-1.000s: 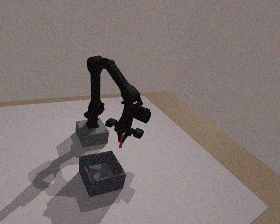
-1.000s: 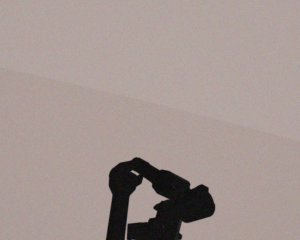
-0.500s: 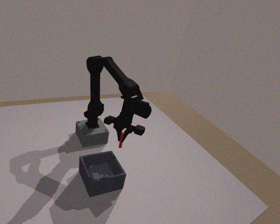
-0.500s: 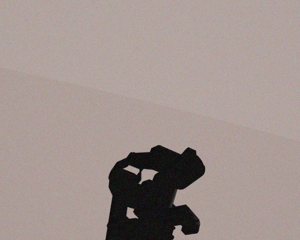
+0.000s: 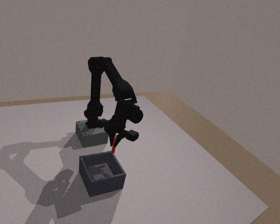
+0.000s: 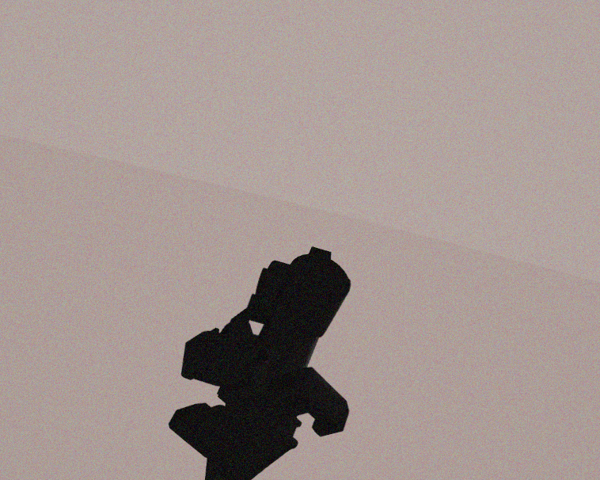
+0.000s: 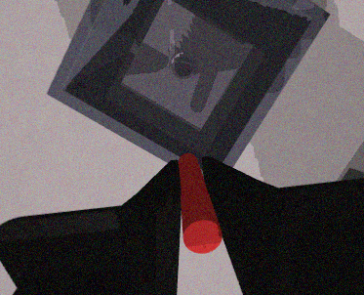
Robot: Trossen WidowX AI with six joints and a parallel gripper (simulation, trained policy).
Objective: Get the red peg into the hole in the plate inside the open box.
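Right now the red peg is 10 mm to the left of my gripper tip and 10 mm behind it. Also, from my gripper tip: grey box 130 mm below, 60 mm to the right, 40 mm ahead; then pale plate 110 mm below, 60 mm to the right, 40 mm ahead.
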